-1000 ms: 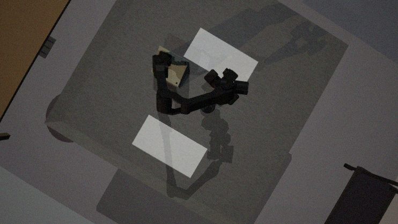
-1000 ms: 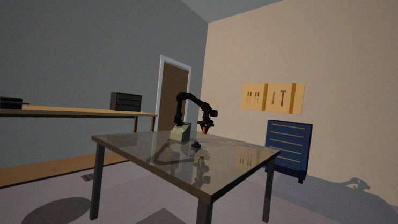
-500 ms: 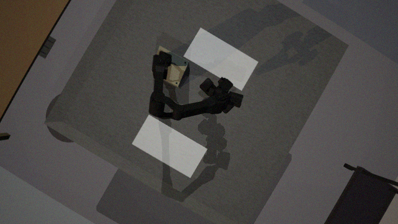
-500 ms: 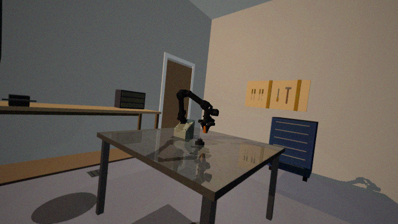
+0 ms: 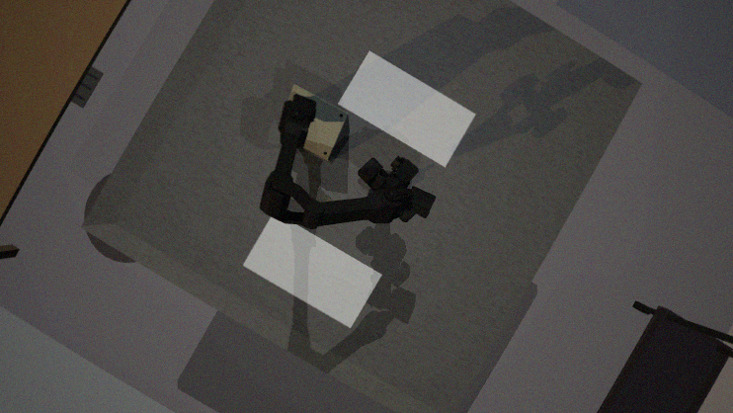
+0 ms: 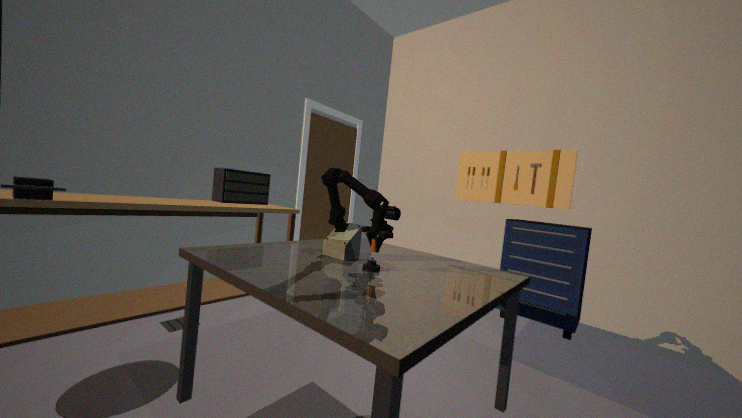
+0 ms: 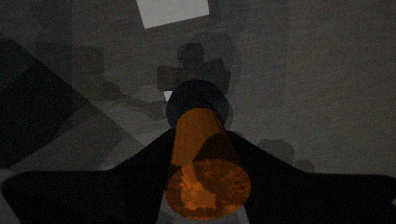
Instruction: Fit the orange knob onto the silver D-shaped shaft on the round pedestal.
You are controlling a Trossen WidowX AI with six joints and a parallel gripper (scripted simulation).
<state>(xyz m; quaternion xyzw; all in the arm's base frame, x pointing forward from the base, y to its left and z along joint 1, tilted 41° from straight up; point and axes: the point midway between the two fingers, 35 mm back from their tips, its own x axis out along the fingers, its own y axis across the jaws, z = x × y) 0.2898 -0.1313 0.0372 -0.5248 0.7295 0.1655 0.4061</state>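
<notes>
Now: the dark round pedestal 60 mm below my gripper tip and 10 mm to the right of it. Also, from my gripper tip: orange knob (40 mm above).
</notes>
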